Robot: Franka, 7 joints.
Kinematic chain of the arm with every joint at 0, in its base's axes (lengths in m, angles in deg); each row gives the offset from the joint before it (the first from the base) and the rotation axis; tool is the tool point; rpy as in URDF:
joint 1: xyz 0 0 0.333 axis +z
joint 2: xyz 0 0 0 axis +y
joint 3: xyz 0 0 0.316 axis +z
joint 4: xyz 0.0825 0 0 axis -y
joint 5: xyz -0.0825 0 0.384 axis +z
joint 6: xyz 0 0 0 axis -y
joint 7: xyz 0.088 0 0 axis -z
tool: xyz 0 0 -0.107 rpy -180 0 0
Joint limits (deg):
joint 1: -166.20..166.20
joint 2: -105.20..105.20
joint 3: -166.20..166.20
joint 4: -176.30..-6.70
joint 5: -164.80..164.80
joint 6: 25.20..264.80
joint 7: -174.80..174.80
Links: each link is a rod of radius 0.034 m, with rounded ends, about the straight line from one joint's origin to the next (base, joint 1, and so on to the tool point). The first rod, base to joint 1, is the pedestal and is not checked.
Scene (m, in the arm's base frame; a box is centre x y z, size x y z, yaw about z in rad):
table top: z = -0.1
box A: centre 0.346 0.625 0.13 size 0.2 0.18 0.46 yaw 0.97
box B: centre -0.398 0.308 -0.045 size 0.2 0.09 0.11 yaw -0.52
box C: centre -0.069 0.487 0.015 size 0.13 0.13 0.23 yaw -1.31
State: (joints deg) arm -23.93 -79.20 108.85 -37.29 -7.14 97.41 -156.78
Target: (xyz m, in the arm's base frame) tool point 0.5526 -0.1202 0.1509
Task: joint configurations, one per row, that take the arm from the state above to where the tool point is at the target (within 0.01 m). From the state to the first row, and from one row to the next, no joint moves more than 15 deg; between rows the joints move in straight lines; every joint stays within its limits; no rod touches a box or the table.
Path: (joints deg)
1: -37.47 -77.78 105.66 -40.71 -4.98 91.97 -159.35
2: -51.01 -76.36 102.46 -44.13 -2.81 86.53 -161.93
3: -64.56 -74.94 99.27 -47.56 -0.65 81.09 -164.50
4: -78.10 -73.52 96.07 -50.98 1.52 75.64 -167.08
5: -91.64 -72.10 92.88 -54.40 3.68 70.20 -169.65
6: -105.18 -70.67 89.68 -57.82 5.84 64.76 -172.23
7: -118.72 -69.25 86.49 -61.24 8.01 59.32 -174.80
8: -119.36 -80.59 92.79 -74.25 3.19 71.33 -168.79
9: -120.00 -91.93 99.09 -87.26 -1.62 83.34 -162.79
10: -120.63 -103.26 105.40 -100.27 -6.44 95.36 -156.78

